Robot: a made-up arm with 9 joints. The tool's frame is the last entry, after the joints. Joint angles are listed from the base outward. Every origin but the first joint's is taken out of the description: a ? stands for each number. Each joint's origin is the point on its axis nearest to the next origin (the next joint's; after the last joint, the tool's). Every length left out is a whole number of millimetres.
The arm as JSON. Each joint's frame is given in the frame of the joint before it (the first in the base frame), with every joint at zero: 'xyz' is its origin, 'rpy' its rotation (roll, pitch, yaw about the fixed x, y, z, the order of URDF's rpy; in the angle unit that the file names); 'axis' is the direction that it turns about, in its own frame. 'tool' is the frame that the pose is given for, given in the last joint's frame.
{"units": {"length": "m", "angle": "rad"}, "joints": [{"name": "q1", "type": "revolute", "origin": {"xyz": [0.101, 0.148, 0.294], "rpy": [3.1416, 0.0, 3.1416]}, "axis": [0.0, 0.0, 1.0]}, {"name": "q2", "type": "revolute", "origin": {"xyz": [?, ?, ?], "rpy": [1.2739, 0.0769, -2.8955]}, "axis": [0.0, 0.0, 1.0]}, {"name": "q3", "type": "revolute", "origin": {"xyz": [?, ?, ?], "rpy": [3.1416, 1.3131, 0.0]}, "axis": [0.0, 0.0, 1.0]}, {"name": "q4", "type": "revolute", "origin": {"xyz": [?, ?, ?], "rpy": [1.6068, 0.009, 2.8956]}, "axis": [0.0, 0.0, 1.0]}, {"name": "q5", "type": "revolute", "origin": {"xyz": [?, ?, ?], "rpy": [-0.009, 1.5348, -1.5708]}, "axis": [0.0, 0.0, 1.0]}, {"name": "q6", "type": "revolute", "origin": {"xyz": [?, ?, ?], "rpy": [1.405, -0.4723, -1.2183]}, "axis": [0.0, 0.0, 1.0]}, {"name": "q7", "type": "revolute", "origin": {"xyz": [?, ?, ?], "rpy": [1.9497, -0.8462, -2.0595]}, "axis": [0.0, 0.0, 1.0]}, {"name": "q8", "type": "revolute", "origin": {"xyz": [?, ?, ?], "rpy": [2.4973, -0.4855, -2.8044]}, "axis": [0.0, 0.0, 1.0]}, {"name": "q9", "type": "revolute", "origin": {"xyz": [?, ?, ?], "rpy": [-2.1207, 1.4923, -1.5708]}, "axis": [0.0, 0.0, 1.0]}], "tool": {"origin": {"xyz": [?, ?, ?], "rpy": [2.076, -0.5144, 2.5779]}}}
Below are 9 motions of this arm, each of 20 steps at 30 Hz.
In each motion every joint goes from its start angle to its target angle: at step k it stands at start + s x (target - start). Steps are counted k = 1, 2, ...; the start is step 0. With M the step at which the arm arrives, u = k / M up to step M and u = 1 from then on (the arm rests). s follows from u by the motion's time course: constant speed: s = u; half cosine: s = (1 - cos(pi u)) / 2; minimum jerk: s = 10 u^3 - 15 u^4 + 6 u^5.
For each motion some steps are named. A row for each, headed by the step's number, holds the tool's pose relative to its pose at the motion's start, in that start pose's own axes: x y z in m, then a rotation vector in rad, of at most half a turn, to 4 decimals.
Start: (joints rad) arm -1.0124 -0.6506 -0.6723 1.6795 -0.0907 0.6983 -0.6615 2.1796 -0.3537
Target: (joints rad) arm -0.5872 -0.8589 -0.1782 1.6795 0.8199 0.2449 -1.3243 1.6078 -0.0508
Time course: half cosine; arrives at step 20
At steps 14, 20:
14: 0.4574 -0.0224 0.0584 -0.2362 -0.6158 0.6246
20: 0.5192 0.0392 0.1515 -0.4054 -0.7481 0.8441

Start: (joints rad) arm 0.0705 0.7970 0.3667 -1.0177 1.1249 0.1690 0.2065 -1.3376 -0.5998
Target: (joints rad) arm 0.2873 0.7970 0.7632 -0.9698 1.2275 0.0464 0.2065 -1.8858 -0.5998
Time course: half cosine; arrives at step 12
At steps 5, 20:
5: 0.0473 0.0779 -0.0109 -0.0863 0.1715 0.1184
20: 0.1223 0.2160 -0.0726 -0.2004 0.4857 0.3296

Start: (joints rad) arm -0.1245 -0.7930 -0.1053 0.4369 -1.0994 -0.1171 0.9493 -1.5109 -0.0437
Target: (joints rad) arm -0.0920 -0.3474 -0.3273 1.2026 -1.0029 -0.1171 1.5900 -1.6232 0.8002
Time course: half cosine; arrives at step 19
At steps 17, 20:
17: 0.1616 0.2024 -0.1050 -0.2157 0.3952 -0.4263
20: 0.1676 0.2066 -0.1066 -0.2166 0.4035 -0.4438

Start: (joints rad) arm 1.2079 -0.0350 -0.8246 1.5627 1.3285 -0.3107 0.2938 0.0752 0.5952
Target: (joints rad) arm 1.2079 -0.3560 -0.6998 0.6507 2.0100 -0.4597 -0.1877 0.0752 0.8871
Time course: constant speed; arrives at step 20
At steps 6, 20:
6: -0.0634 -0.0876 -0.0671 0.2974 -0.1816 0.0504
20: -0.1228 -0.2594 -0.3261 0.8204 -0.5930 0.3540

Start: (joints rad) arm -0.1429 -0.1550 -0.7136 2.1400 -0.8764 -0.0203 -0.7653 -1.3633 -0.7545
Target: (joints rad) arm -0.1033 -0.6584 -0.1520 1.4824 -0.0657 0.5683 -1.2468 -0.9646 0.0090
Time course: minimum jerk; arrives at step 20
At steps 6, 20:
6: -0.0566 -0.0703 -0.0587 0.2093 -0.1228 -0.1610
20: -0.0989 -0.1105 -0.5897 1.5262 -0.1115 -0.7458

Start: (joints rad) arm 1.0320 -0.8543 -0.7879 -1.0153 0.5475 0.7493 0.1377 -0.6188 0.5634
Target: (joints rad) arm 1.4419 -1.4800 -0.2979 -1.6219 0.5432 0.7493 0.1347 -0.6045 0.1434
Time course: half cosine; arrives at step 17
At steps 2, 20:
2: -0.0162 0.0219 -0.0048 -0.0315 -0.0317 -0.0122
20: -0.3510 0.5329 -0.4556 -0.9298 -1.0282 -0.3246

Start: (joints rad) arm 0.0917 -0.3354 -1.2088 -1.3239 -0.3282 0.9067 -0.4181 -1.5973 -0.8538
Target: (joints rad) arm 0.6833 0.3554 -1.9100 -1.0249 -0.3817 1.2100 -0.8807 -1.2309 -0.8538
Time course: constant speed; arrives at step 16
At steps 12, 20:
12: -0.8400 0.2441 -0.1526 0.1106 -0.2850 -1.2812
20: -1.0493 0.6077 -0.1290 0.0052 -0.3160 -1.8018

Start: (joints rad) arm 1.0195 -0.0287 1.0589 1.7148 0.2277 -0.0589 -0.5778 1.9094 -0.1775
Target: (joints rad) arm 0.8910 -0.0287 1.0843 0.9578 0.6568 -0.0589 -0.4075 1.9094 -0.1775
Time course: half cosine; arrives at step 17
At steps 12, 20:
12: -0.0246 0.1030 0.1454 -0.1248 -0.4753 0.2440
20: -0.0495 0.1236 0.1735 -0.1154 -0.5911 0.3023

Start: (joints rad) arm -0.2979 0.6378 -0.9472 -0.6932 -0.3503 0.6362 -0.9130 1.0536 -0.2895
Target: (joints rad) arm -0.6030 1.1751 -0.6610 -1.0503 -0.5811 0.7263 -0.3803 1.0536 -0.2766
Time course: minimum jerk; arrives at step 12
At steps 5, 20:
5: -0.0664 0.0040 -0.1082 -0.3238 0.3740 0.0621
20: -0.2165 -0.0182 -0.2583 -1.0033 1.0319 0.1459

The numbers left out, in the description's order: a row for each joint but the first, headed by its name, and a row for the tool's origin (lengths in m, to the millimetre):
q2: -0.018 -0.3 0.0
q3: -0.074 -0.003 0.0
q4: 0.051 0.129 0.0
q5: -0.1 0.246 0.0
q6: -0.41 0.062 0.0
q7: 0.075 0.021 0.0
q8: -0.271 0.039 0.0
q9: -0.336 0.165 0.0
tool: -0.041 -0.095 0.0

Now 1 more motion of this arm.
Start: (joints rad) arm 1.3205 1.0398 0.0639 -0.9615 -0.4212 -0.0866 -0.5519 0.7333 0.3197
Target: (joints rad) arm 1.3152 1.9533 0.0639 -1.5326 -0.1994 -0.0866 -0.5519 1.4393 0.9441
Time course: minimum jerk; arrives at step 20
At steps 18, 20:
18: 0.0737 0.1359 -0.2900 0.0382 0.2776 -0.5777
20: 0.0733 0.1369 -0.2930 0.0377 0.2786 -0.5793

